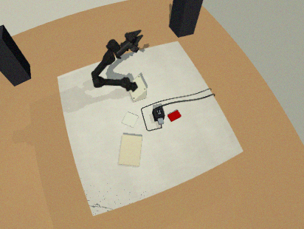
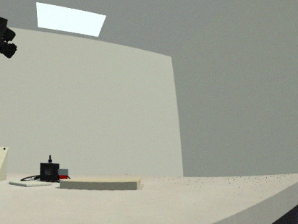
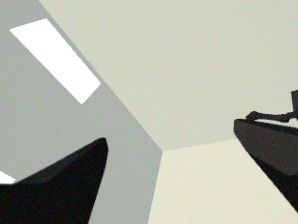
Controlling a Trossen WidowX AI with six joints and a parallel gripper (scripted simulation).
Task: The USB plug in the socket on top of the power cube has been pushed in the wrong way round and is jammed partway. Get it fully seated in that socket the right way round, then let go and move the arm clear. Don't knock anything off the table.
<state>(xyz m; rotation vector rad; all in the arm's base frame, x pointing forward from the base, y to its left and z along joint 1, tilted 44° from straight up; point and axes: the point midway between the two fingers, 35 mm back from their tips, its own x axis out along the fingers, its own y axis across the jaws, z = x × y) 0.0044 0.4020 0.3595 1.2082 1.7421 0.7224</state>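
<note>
Now: the silver USB plug 530 mm below my gripper tip, 320 mm ahead of it and 10 mm to the left of it. Also, from my gripper tip: tan slab 610 mm below, 490 mm ahead, 300 mm to the right; red block 610 mm below, 370 mm ahead, 130 mm to the left; white square pad 620 mm below, 250 mm ahead, 200 mm to the right.
</note>
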